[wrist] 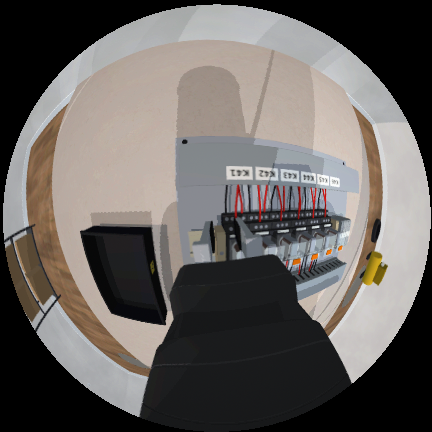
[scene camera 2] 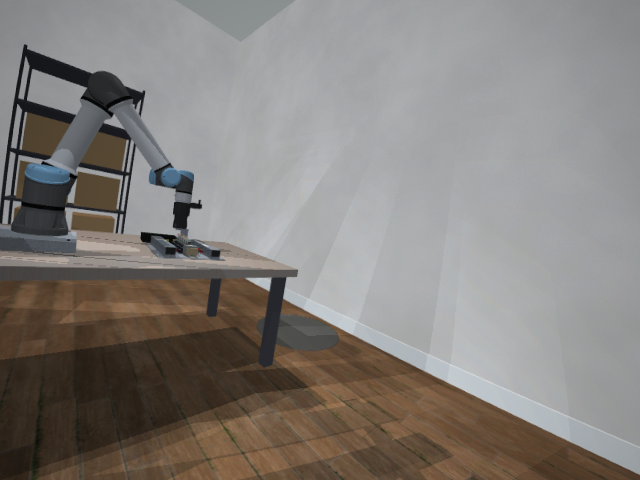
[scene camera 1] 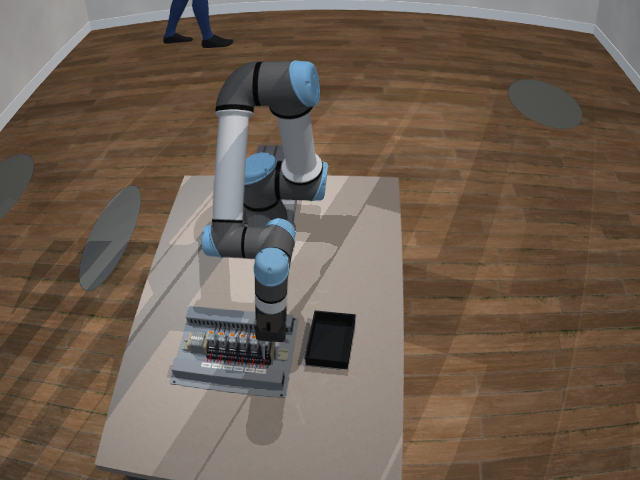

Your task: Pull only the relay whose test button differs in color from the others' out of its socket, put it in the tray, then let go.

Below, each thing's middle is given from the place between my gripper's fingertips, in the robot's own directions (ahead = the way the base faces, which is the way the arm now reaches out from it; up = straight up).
Right now my hand is 11 cm to the left of the grey panel (scene camera 1: pixel 285 365), 3 cm above it and 2 cm past it.
